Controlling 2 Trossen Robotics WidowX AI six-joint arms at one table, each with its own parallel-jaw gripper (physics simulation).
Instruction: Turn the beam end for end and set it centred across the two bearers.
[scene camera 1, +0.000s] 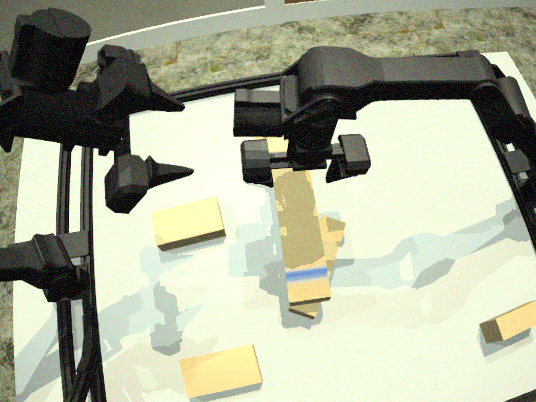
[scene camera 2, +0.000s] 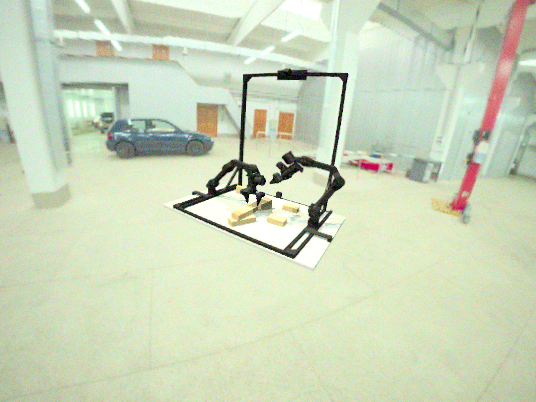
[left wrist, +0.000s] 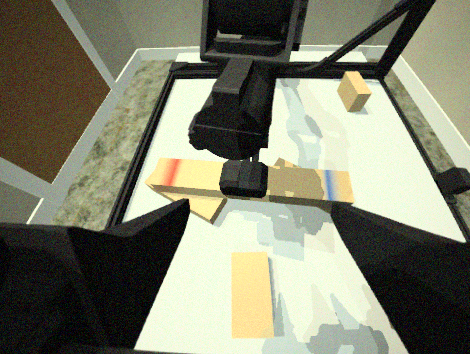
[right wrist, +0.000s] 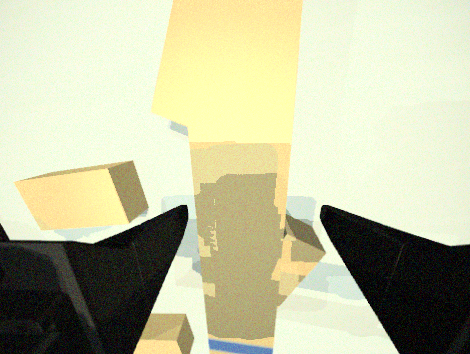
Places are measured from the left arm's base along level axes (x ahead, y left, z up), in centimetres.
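Pixels of known places: left gripper, fingertip midpoint: (scene camera 1: 187, 139) (scene camera 2: 273, 182) (left wrist: 260, 206); right gripper, fingertip midpoint: (scene camera 1: 299, 182) (scene camera 2: 252, 204) (right wrist: 253, 211); left arm's base, link origin: (scene camera 1: 73, 282) (scene camera 2: 312, 226); right arm's base, link origin: (scene camera 1: 533, 192) (scene camera 2: 211, 193).
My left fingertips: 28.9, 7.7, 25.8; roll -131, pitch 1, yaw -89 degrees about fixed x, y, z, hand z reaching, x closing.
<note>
Ahead of a thing's pixels: the offset from my left fingertips to its top centre, as dx, dy, dz.
The long wooden beam @[+13.4, +0.8, -19.4] (scene camera 1: 304, 240) (left wrist: 295, 185) (right wrist: 240, 250) lies on two skewed wooden bearers. Its blue-banded end is at the bottom in scene camera 1; its red-banded end is at the left in the left wrist view. One bearer @[+12.7, +14.5, -23.9] (left wrist: 202, 206) shows under the red end. The other bearer @[+15.0, -12.3, -23.3] (scene camera 1: 334, 229) (right wrist: 300, 250) sticks out beside the blue half. My right gripper (scene camera 1: 301, 182) (right wrist: 253, 211) is open, fingers on either side of the beam in the picture; its height is unclear. My left gripper (scene camera 1: 188, 139) is open and empty, off to the side.
One loose block @[-5.6, -0.3, -23.9] (scene camera 1: 189, 222) (left wrist: 252, 295) (right wrist: 80, 200) lies left of the beam in scene camera 1. Another block @[-3.8, -26.5, -23.9] (scene camera 1: 221, 371) lies at the bottom, and a third @[+47.1, -30.3, -21.4] (scene camera 1: 512, 320) (left wrist: 354, 91) at the right. A black frame (scene camera 2: 242, 240) edges the table.
</note>
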